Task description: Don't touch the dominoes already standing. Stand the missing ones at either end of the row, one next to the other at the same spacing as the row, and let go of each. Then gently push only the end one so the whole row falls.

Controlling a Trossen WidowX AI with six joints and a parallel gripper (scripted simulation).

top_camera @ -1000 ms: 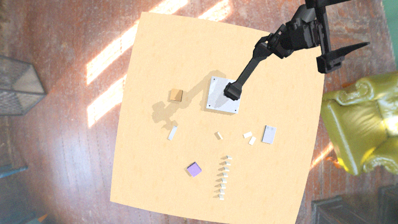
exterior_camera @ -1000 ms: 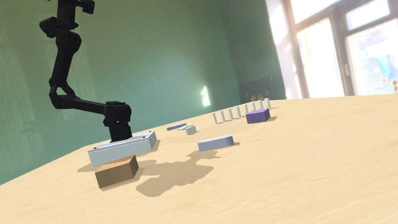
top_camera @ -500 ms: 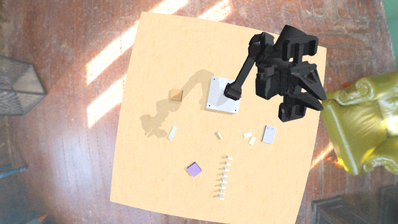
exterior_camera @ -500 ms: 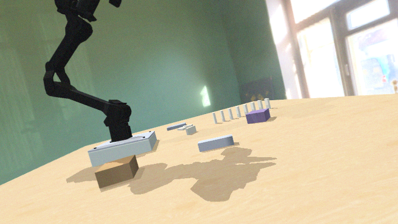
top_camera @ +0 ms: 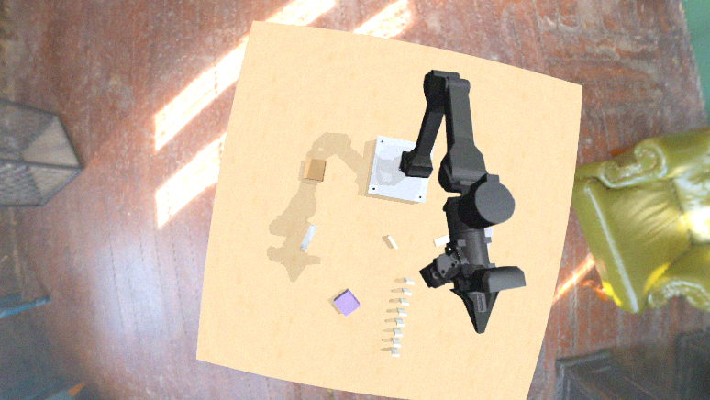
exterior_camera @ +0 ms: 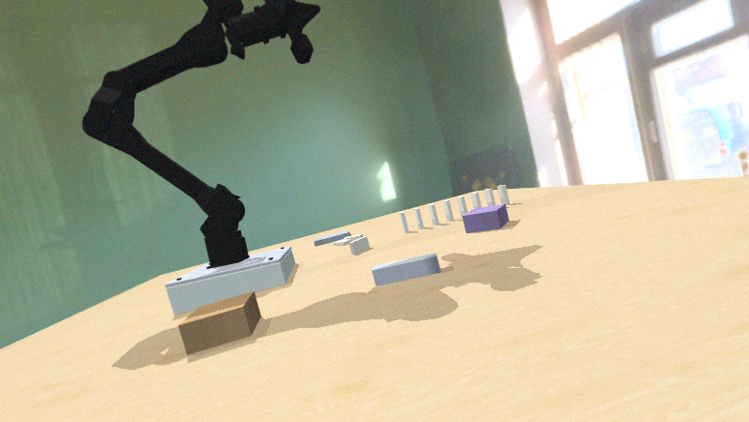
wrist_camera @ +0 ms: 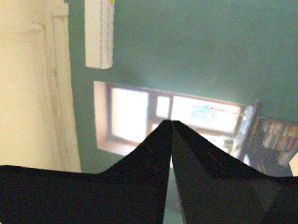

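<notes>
Right now my gripper tip is 13 cm past the flat grey plate, 22 cm to the right of it and 54 cm above it. The rest, counted from my gripper tip: tan block 20 cm behind, 40 cm to the right, 53 cm below; then grey bar 3 cm ahead, 36 cm to the right, 53 cm below; then purple block 21 cm ahead, 17 cm to the right, 53 cm below.
</notes>
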